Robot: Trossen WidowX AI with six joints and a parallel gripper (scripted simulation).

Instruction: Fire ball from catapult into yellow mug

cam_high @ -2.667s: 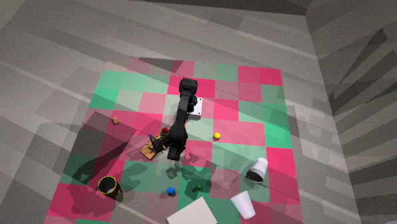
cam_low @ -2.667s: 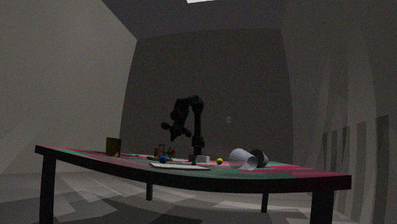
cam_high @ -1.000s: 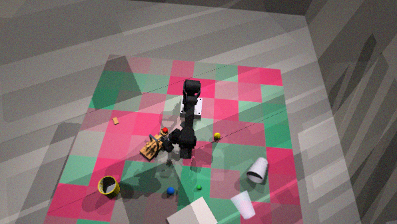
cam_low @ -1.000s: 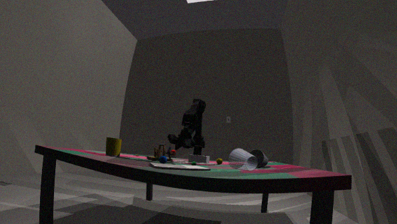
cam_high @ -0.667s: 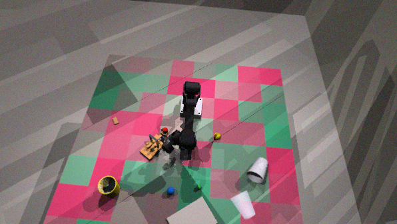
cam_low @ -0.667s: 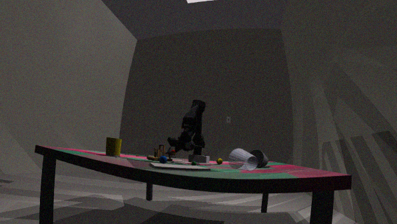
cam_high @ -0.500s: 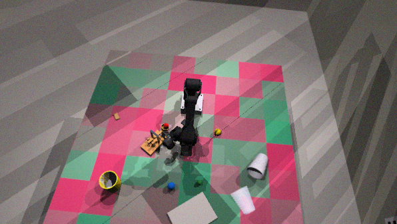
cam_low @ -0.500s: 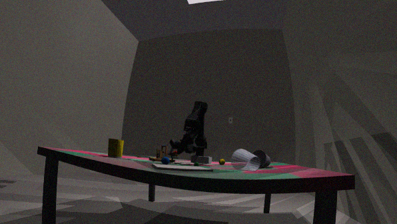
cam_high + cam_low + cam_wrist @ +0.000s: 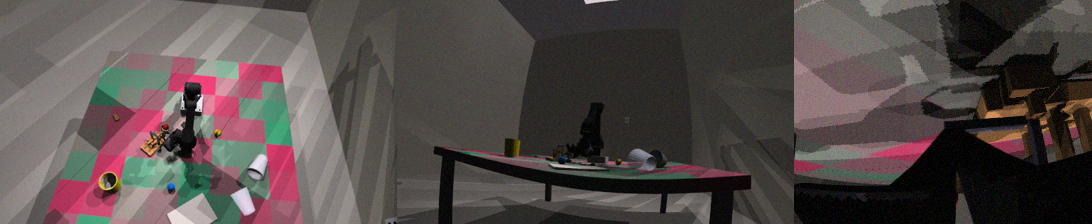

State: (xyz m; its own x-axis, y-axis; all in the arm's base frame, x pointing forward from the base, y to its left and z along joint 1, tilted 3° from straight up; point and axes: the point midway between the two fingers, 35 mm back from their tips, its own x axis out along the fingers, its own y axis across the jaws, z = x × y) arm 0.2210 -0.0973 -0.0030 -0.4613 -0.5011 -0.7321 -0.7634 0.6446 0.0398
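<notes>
The red ball is 40 mm behind my gripper tip, 30 mm to the right of it and 30 mm above it. The rest, counted from my gripper tip: catapult (50 mm to the right, 20 mm ahead, 20 mm above); yellow ball (280 mm to the left, 20 mm behind, 10 mm below); blue ball (300 mm ahead, 10 mm to the left, 10 mm below).
</notes>
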